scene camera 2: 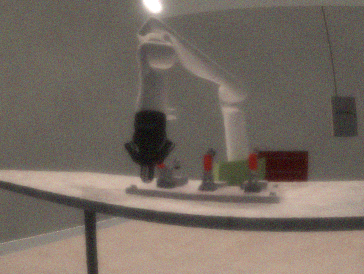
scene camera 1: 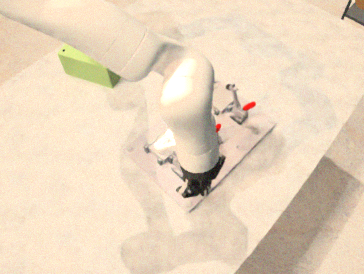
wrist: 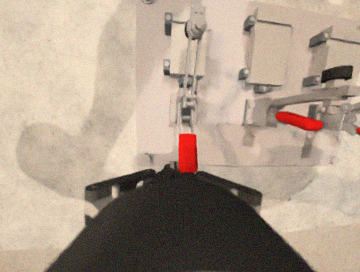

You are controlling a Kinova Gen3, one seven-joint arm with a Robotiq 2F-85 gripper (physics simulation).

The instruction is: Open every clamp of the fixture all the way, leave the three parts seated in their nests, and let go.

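Places are measured from the arm's base along level axes (x back, y right, z up), in millimetres.
Where they show: gripper, between the fingertips: (scene camera 2: 146, 183) (scene camera 1: 204, 192) (wrist: 174, 168); arm's base, origin of its link: (scene camera 2: 239, 160).
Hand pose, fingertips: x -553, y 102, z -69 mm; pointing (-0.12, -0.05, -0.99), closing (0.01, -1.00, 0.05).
Note:
Each offset is from my fingertips to the top centre of the thing. Level surfaces: height alone.
The fixture plate @[dx +116, dy -116, dz -15 mm] (scene camera 1: 250, 141) (scene camera 2: 210, 198) (wrist: 150, 110) carries three clamps. The left clamp's red handle @[dx +56, dy -8, dz +60 mm] (scene camera 2: 160, 165) (wrist: 187, 153) is beside my gripper (scene camera 1: 204, 191) (scene camera 2: 147, 179) (wrist: 175, 166), which is shut and empty, low near the plate's front edge. That clamp's arm leans over the left part @[dx +156, dy -6, dz +11 mm] (wrist: 179, 57), apparently partly raised. The middle clamp's handle @[dx +75, dy -117, dz +70 mm] (scene camera 1: 218, 128) (scene camera 2: 208, 162) (wrist: 299, 121) and the right clamp's handle @[dx +69, dy -228, dz +72 mm] (scene camera 1: 249, 106) (scene camera 2: 253, 161) belong to clamps with arms standing up. The middle part @[dx +169, dy -115, dz +1 mm] (wrist: 271, 52) and right part @[dx +166, dy -225, dz +6 mm] (wrist: 337, 56) sit in their nests. My fingertips are mostly hidden in the wrist view.
A green block (scene camera 1: 87, 70) (scene camera 2: 235, 172) stands on the table @[dz -30 mm] (scene camera 1: 60, 175) (scene camera 2: 65, 187) behind the fixture. A dark red box (scene camera 2: 287, 166) shows farther back. The table's front edge runs beyond the plate. My arm hides part of the fixture in scene camera 1.

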